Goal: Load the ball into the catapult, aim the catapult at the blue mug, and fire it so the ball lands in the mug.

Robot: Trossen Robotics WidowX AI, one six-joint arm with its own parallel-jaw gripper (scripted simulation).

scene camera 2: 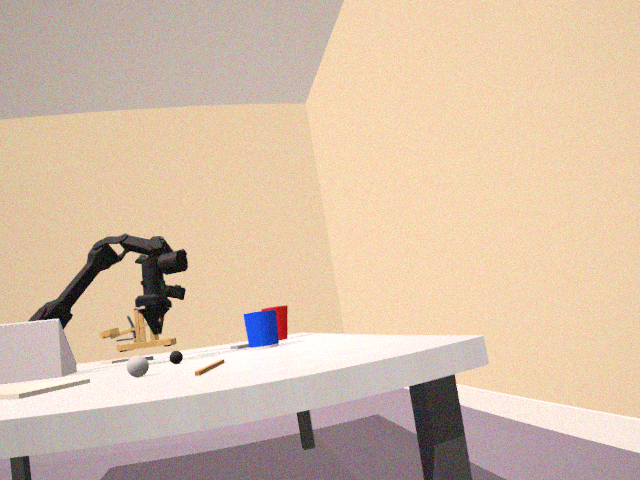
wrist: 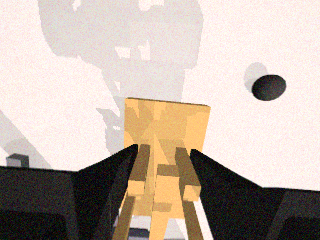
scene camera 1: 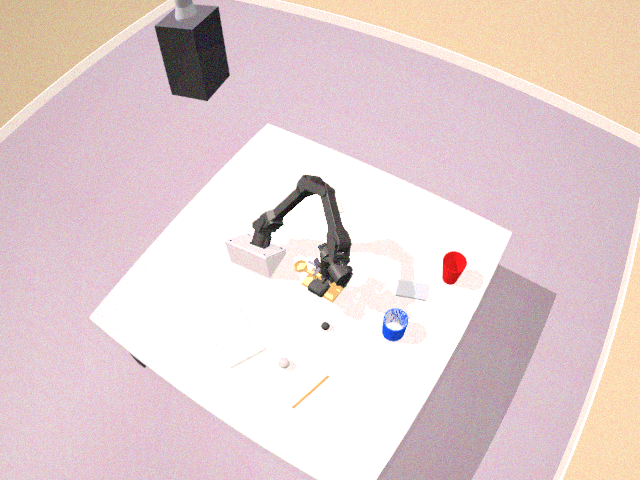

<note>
The pictures show: the gripper, a black ball and a blue mug.
The gripper is seen too in the wrist view.
</note>
